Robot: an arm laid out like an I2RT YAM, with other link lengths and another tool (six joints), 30 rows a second.
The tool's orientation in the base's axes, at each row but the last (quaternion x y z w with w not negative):
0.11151, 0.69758, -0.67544, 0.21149
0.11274, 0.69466, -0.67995, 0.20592
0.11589, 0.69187, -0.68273, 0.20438
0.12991, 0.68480, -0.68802, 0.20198
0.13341, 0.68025, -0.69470, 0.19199
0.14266, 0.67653, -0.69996, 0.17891
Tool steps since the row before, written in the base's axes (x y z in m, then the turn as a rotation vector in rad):
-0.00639, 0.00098, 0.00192, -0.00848, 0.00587, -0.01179
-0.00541, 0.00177, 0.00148, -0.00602, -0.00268, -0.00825
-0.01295, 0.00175, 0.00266, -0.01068, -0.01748, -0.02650
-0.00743, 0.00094, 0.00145, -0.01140, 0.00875, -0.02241
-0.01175, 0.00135, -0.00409, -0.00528, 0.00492, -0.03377
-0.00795, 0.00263, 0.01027, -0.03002, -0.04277, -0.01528
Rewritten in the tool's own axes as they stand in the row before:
0.00468, -0.00448, -0.00189, 0.01200, 0.00718, -0.00706
0.00394, -0.00360, -0.00246, 0.00931, 0.00465, 0.00178
0.01014, -0.00801, -0.00331, 0.02326, 0.01837, 0.01559
0.00582, -0.00466, -0.00162, 0.01942, 0.01492, -0.01046
0.01218, -0.00161, -0.00240, 0.01936, 0.02782, -0.00662
0.00243, -0.01278, -0.00251, 0.03608, 0.00126, 0.04075

